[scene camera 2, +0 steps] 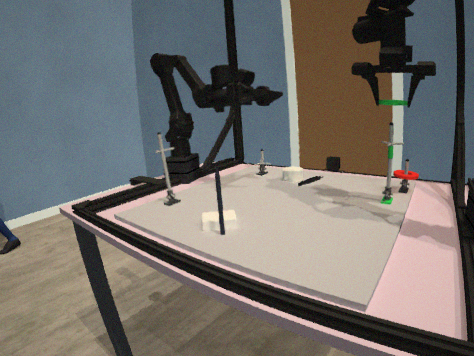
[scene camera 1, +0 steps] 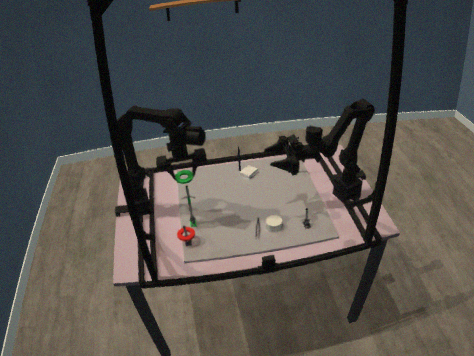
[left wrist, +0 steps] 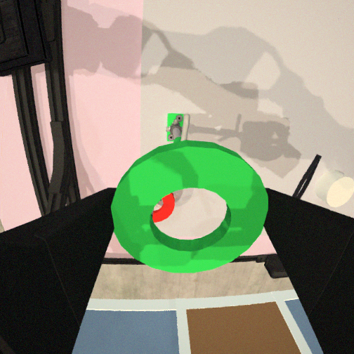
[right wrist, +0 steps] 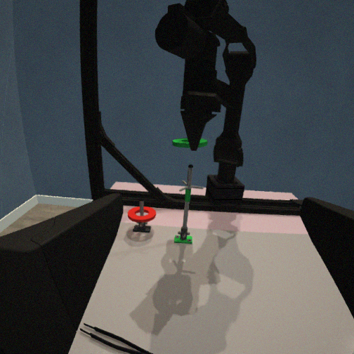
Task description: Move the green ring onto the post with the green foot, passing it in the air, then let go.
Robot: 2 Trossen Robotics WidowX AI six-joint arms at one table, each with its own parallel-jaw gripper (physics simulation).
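Places are measured from the left arm's base along level axes (x left, y back, z up), in millimetres.
Where they show: left gripper, fingertip midpoint: [scene camera 2: 392, 106] [scene camera 1: 184, 177]; right gripper, fingertip midpoint: [scene camera 2: 274, 93] [scene camera 1: 267, 157]; left arm's base at its link origin: [scene camera 1: 137, 196]; right arm's base at its link origin: [scene camera 2: 180, 156] [scene camera 1: 348, 179].
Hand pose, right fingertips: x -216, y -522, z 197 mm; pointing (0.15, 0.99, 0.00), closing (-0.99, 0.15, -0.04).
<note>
Each offset is from my right fingertips to the top centre of the thing. "*": to the spot under its first point.
The green ring {dx +45, dy +317, dz -27 mm} [scene camera 1: 184, 181] [scene camera 2: 387, 102] [left wrist: 190, 157] [right wrist: 178, 143] is level in the air between the fingertips of my left gripper [scene camera 1: 185, 173] [scene camera 2: 393, 104] [right wrist: 192, 146], which is shut on it. Below it stands the upright grey post {* dx +44, dy +311, dz -179 mm} [scene camera 1: 190, 206] [scene camera 2: 390, 167] [right wrist: 186, 212] with the green foot {dx +46, dy +311, dz -269 mm} [scene camera 1: 193, 224] [scene camera 2: 387, 201] [left wrist: 171, 119] [right wrist: 183, 240]. A gap shows between ring and post top in scene camera 2 and the right wrist view; in the left wrist view the ring hides the post's top. My right gripper [scene camera 1: 270, 157] [scene camera 2: 281, 94] is open and empty, raised above the table.
A red ring {dx -56, dy +361, dz -222 mm} [scene camera 1: 180, 236] [scene camera 2: 399, 175] [left wrist: 169, 211] [right wrist: 142, 219] sits around a short post beside the green-footed one. A white block {dx +291, dy -24, dz -254 mm} [scene camera 1: 249, 172] [scene camera 2: 209, 221], dark rod {dx +330, dy +8, dz -134 mm} [scene camera 1: 239, 160] [scene camera 2: 219, 197], white round piece {dx -97, dy +11, dz -239 mm} [scene camera 1: 274, 223] [scene camera 2: 292, 174], tweezers {dx -82, dy +77, dz -264 mm} [scene camera 1: 258, 228] [scene camera 2: 310, 180] and other posts {* dx +221, dy -230, dz -187 mm} [scene camera 2: 165, 172] {* dx -136, dy -113, dz -228 mm} [scene camera 2: 262, 161] stand around.
</note>
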